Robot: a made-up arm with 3 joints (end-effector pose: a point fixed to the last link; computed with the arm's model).
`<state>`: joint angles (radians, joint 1 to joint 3).
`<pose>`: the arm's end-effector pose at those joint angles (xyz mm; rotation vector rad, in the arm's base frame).
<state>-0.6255 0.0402 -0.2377</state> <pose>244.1 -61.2 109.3 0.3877 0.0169 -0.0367</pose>
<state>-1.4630 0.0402 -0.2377</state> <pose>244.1 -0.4 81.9 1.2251 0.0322 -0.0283</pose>
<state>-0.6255 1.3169 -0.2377</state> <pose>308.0 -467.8 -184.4 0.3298 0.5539 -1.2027</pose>
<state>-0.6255 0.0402 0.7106</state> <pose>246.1 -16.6 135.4 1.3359 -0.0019 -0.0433</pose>
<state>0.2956 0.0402 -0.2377</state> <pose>244.1 -80.5 179.6 -0.5332 -0.0012 -0.0407</pose>
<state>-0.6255 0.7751 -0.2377</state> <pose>362.1 -289.0 -55.2 0.3681 0.3262 -0.7083</pose>
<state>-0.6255 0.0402 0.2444</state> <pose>245.1 -35.3 117.2 0.8698 0.0078 -0.0407</pose>
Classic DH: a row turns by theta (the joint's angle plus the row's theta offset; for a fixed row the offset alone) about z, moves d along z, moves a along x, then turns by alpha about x. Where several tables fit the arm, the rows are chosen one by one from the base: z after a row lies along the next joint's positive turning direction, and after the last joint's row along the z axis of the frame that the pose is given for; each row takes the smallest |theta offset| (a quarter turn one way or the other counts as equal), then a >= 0, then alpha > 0; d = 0 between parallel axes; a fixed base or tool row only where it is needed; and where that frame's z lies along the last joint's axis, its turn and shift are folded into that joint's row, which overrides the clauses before.
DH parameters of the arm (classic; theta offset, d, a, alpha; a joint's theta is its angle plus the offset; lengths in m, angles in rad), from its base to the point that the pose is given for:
base (fixed): -1.5708 0.1639 0 1.5708
joint 1: 0 0.062 0.3754 1.5708
joint 2: 0 -0.0392 -0.3365 1.5708
joint 3: 0 0.294 0.0185 1.5708
tool (fixed): 1.5708 -0.0535 0 0

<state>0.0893 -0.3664 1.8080</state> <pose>71.7 99.3 188.9 1.6973 0.3374 0.2420</pose>
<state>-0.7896 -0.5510 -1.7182</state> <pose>38.6 -30.6 225.9 -0.9043 -0.5425 0.1779</pose>
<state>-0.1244 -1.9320 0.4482</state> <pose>-486.8 -217.8 119.5 0.3808 0.3145 1.9254</pose>
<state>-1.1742 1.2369 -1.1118</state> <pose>299.2 -246.4 -341.4 0.0542 1.1256 -0.5132</pose>
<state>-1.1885 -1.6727 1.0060</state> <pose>-461.8 -40.3 50.0 1.5788 -0.1790 1.9565</pose>
